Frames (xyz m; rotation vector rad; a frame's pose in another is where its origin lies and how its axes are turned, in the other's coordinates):
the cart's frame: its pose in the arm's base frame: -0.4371 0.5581 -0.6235 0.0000 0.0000 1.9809
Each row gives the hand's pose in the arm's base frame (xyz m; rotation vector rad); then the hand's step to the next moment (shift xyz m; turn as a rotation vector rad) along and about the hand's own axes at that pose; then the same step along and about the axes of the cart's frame.
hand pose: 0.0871 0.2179 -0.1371 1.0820 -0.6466 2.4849
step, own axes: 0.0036 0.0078 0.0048 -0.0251 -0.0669 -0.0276
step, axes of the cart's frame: -0.0066 0.0064 0.0035 0.0487 -0.0564 -0.0177
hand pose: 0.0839 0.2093 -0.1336 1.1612 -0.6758 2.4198
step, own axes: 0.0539 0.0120 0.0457 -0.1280 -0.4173 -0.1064
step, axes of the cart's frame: -0.0228 0.0206 0.0648 0.2632 -0.3604 -0.0520
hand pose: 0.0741 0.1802 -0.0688 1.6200 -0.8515 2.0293
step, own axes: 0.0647 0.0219 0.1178 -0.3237 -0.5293 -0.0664
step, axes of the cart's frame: -0.1135 -0.0105 0.0746 0.2644 -0.5237 -0.2126
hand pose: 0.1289 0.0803 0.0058 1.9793 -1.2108 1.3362
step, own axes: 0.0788 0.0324 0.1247 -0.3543 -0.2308 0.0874
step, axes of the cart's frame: -0.1494 0.0156 0.0152 0.1035 -0.2534 -0.3339
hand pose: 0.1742 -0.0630 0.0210 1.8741 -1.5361 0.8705
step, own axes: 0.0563 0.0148 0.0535 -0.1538 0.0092 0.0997
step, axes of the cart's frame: -0.0720 0.0312 0.0100 0.0225 0.0079 -0.1820
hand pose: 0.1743 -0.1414 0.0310 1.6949 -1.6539 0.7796
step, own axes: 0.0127 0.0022 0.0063 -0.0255 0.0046 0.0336
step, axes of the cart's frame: -0.0110 0.0069 0.0061 -0.0072 0.0098 -0.0407
